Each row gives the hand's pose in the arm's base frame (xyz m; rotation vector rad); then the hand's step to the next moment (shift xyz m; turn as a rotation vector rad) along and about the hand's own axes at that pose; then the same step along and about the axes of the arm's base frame.
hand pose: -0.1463 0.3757 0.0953 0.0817 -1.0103 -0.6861
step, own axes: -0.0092 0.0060 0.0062 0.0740 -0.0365 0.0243
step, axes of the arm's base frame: -0.0052 0.0114 -0.0013 -0.0120 -0.0646 0.0555
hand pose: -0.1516 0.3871 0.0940 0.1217 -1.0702 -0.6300
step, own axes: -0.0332 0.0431 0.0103 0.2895 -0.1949 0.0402
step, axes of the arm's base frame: -0.0013 0.0552 -0.0041 -0.0225 -0.3067 0.1698
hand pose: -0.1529 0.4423 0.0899 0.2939 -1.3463 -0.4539
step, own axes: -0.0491 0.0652 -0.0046 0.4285 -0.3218 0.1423
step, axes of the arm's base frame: 0.0063 0.0804 -0.0137 -0.1190 -0.4787 0.2532
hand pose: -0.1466 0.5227 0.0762 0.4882 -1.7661 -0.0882
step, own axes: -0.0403 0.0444 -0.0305 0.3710 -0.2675 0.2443
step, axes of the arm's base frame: 0.0235 0.0613 -0.0149 -0.2206 -0.4284 0.1916
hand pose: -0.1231 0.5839 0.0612 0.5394 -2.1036 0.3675
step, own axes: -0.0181 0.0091 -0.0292 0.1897 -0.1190 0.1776
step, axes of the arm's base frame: 0.0250 0.0253 0.0003 -0.1590 -0.2275 0.0682
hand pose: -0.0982 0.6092 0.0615 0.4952 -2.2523 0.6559
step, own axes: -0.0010 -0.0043 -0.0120 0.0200 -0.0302 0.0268
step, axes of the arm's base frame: 0.0094 0.0038 0.0079 -0.0119 -0.0428 0.0077
